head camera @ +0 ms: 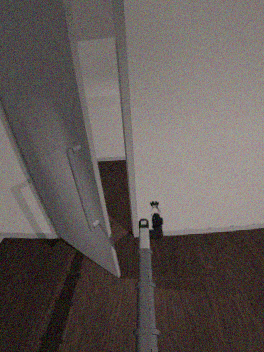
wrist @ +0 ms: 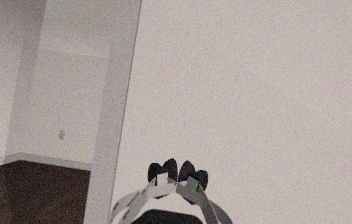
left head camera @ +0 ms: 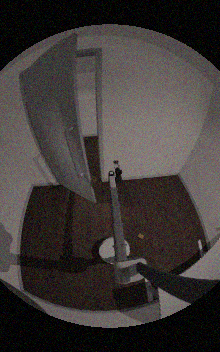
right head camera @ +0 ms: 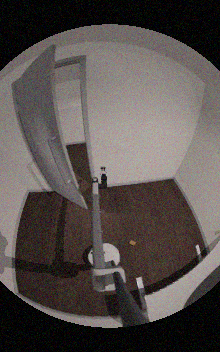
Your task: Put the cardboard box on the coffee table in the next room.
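Where they show: gripper, fingertip midpoint: [head camera: 154,201] [wrist: 178,172] [left head camera: 115,160] [right head camera: 102,166]; robot's base, origin of the base link: [left head camera: 113,249] [right head camera: 104,255].
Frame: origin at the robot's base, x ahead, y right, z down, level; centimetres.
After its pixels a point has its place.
Observation:
My gripper [head camera: 154,204] @[x 103.3, y 8.8, z -74.2 cm] [left head camera: 116,162] @[x 103.3, y 8.8, z -74.2 cm] [right head camera: 103,169] @[x 103.3, y 8.8, z -74.2 cm] [wrist: 178,172] @[x 103.3, y 8.8, z -74.2 cm] is shut and empty, its dark fingertips close together. It is at the end of the long extended arm [head camera: 145,290] @[x 36.2, y 0.1, z -85.9 cm], in front of the pale wall just right of the door frame. A small orange-brown thing [left head camera: 140,236] @[x 13.9, y 42.7, z -2.1 cm] [right head camera: 132,243] @[x 13.4, y 43.1, z -2.2 cm] lies on the floor right of the arm; it is too small to tell if it is the cardboard box. The coffee table does not show in any view.
A grey door [head camera: 47,130] @[x 99.4, y -55.9, z -134.4 cm] [left head camera: 52,120] @[x 98.6, y -54.5, z -134.7 cm] [right head camera: 40,130] @[x 97.7, y -52.9, z -133.9 cm] with a long handle [head camera: 82,190] @[x 78.9, y -33.6, z -104.0 cm] stands partly open at the left. A narrow gap beside the door frame [head camera: 126,125] @[x 129.9, y -10.4, z -127.3 cm] [wrist: 114,115] @[x 130.0, y -8.4, z -78.8 cm] shows floor and wall beyond. The wall [head camera: 200,125] @[x 133.2, y 47.3, z -124.2 cm] continues right.

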